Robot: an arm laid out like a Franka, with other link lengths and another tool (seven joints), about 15 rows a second.
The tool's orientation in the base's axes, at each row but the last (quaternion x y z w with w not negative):
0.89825, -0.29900, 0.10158, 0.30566
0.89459, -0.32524, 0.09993, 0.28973
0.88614, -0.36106, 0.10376, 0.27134
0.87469, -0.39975, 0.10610, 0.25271
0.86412, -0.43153, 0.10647, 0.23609
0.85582, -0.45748, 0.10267, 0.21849
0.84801, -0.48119, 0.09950, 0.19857
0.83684, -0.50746, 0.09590, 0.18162
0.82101, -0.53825, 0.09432, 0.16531
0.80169, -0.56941, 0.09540, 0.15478
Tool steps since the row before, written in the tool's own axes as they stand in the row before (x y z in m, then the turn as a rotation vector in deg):
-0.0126, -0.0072, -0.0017, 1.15, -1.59, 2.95
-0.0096, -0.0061, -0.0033, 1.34, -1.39, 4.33
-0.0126, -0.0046, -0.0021, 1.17, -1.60, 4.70
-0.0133, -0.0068, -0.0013, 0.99, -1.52, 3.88
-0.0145, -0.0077, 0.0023, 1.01, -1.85, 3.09
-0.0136, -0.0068, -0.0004, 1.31, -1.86, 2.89
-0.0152, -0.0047, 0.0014, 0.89, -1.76, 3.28
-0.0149, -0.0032, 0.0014, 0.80, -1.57, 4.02
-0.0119, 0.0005, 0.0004, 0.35, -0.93, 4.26
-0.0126, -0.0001, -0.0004, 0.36, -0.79, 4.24
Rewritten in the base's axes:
-0.0058, 0.0116, -0.0068, 1.87, -1.34, -2.69
-0.0034, 0.0107, -0.0036, 1.88, -2.37, -3.65
-0.0058, 0.0112, -0.0049, 1.90, -2.35, -4.11
-0.0036, 0.0130, -0.0065, 1.73, -1.84, -3.46
-0.0027, 0.0129, -0.0100, 2.02, -1.29, -2.87
-0.0020, 0.0135, -0.0067, 2.20, -1.42, -2.58
-0.0039, 0.0134, -0.0079, 1.89, -1.30, -3.06
-0.0042, 0.0129, -0.0071, 1.67, -1.61, -3.73
-0.0053, 0.0098, -0.0042, 0.89, -1.55, -3.99
-0.0041, 0.0113, -0.0038, 0.77, -1.59, -3.95

